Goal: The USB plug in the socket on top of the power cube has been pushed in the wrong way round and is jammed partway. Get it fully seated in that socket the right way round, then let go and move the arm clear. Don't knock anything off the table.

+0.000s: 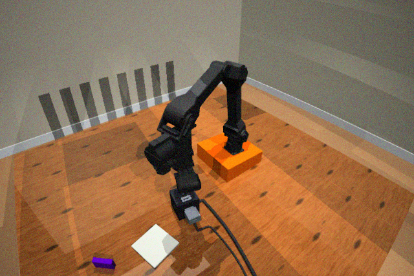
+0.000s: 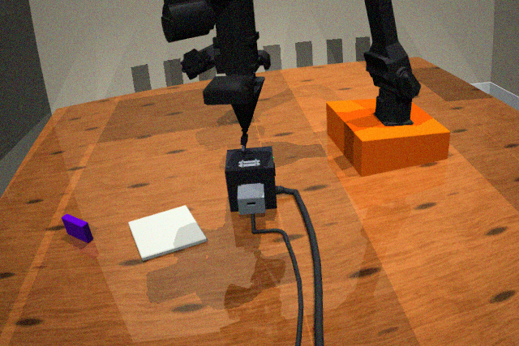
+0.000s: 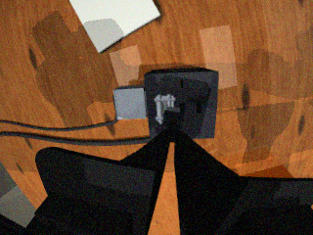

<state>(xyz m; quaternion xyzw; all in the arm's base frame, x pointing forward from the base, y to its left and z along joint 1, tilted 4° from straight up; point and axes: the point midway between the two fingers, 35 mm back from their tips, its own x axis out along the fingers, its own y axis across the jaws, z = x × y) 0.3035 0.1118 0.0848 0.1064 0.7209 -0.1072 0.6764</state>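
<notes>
My gripper tip is now 20 mm above the dark USB plug. Round my gripper tip: silver-framed socket (10 mm to the left, 70 mm below); then white pad (150 mm ahead, 60 mm to the left, 130 mm below); then purple block (310 mm ahead, 50 mm to the left, 120 mm below).
</notes>
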